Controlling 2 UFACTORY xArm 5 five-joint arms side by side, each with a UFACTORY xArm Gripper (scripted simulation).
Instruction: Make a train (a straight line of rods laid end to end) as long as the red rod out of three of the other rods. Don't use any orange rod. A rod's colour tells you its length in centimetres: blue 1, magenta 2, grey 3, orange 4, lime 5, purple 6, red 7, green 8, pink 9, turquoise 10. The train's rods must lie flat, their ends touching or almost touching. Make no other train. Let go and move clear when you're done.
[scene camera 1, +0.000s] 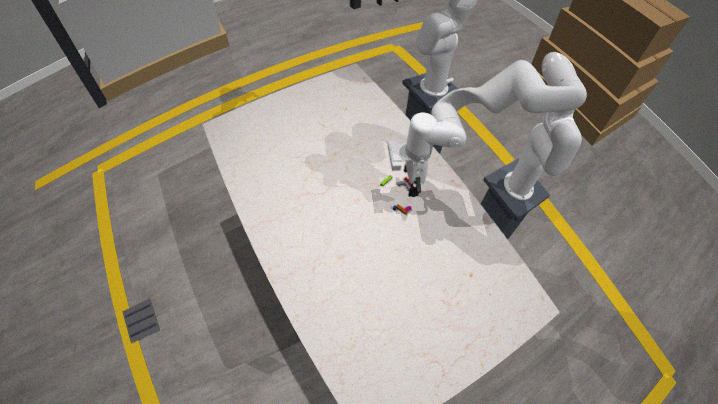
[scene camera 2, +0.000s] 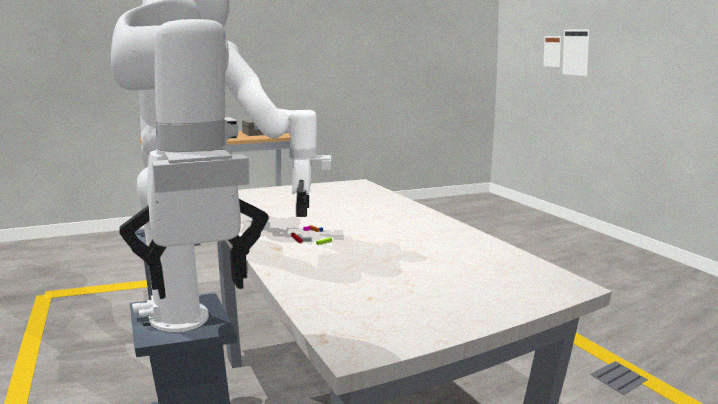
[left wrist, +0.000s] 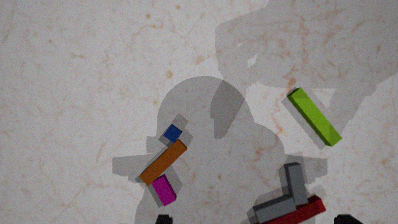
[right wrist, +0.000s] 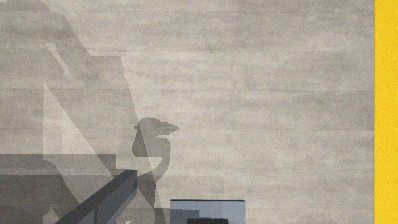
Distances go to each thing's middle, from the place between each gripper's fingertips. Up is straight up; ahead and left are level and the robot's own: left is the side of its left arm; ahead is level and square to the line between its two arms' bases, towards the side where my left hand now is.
Now: the orange rod (left wrist: 178, 148) 80 mm below my left hand (scene camera 2: 302, 212), 50 mm ahead of it and 40 mm to the left of it. Round my left hand: lime rod (left wrist: 300, 100) (80 mm to the right, 80 mm below, 40 mm ahead).
The lime rod is 42 cm ahead of my right hand (scene camera 2: 200, 289), 74 cm to the left of it and 24 cm below it. Round my right hand: orange rod: 44 cm ahead, 86 cm to the left, 24 cm below.
